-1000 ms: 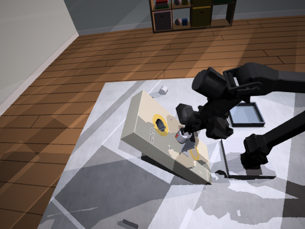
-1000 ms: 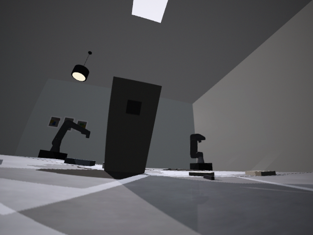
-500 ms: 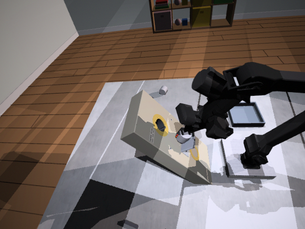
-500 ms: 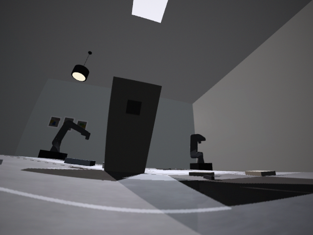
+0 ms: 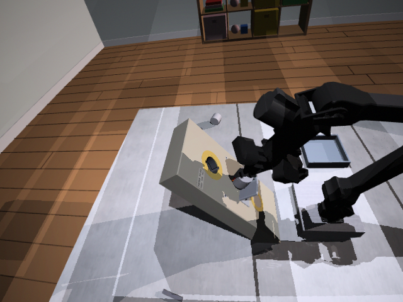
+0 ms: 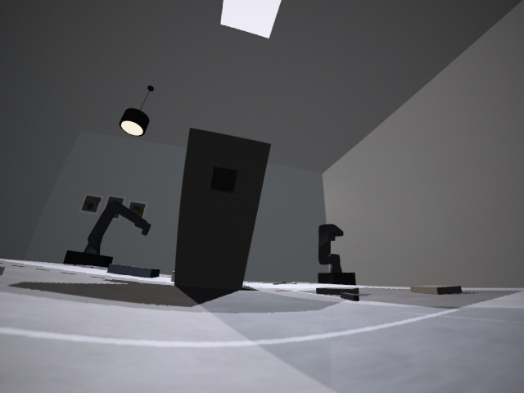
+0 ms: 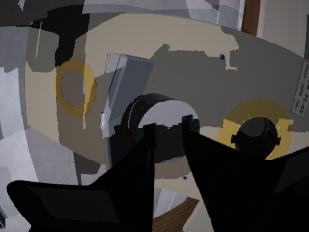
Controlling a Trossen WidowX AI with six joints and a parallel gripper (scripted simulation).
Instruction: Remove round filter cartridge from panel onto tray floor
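Now: the round filter cartridge 1 cm ahead of my gripper tip and 2 cm below it. Round my gripper tip: grey tray (31 cm behind, 29 cm to the right, 23 cm below); small grey cylinder (14 cm ahead, 49 cm to the right, 22 cm below).
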